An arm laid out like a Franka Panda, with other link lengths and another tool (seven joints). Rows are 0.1 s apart.
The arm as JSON. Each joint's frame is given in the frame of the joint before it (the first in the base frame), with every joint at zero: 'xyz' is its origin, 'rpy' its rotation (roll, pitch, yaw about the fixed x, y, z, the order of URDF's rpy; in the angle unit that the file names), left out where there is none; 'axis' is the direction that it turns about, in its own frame. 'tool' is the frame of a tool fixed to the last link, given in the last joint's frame.
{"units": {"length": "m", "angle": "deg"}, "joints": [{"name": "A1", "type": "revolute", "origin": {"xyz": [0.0, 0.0, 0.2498], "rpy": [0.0, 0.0, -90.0]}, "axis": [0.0, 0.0, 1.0]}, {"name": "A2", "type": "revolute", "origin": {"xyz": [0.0, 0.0, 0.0], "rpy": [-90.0, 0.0, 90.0]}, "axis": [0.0, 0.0, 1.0]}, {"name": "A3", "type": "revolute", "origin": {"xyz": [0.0, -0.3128, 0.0], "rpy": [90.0, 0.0, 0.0]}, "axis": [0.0, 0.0, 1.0]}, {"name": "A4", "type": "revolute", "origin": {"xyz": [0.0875, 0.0, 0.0], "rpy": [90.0, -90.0, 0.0]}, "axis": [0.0, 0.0, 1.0]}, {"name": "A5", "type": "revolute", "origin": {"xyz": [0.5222, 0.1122, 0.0], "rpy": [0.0, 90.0, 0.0]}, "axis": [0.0, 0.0, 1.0]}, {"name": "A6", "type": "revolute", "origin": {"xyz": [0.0, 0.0, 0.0], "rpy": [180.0, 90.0, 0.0]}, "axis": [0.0, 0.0, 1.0]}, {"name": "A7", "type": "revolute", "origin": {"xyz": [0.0, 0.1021, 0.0], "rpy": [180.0, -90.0, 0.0]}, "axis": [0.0, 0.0, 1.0]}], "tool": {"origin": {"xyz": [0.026, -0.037, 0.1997], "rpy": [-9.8, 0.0, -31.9]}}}
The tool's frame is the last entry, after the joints.
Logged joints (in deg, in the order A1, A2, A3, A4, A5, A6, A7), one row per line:
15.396, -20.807, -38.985, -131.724, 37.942, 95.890, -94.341
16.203, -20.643, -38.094, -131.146, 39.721, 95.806, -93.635
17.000, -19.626, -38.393, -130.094, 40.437, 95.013, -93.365
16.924, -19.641, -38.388, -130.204, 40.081, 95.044, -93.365
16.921, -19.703, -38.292, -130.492, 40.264, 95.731, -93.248
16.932, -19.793, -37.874, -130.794, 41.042, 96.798, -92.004
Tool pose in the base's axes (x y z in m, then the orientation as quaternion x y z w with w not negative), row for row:
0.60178, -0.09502, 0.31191, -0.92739, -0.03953, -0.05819, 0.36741
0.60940, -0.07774, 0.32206, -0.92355, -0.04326, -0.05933, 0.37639
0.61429, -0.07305, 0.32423, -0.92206, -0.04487, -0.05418, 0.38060
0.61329, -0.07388, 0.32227, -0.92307, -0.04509, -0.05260, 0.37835
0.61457, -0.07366, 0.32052, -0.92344, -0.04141, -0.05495, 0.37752
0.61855, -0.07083, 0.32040, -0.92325, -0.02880, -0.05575, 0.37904
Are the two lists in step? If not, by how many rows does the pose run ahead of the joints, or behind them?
They are in step.
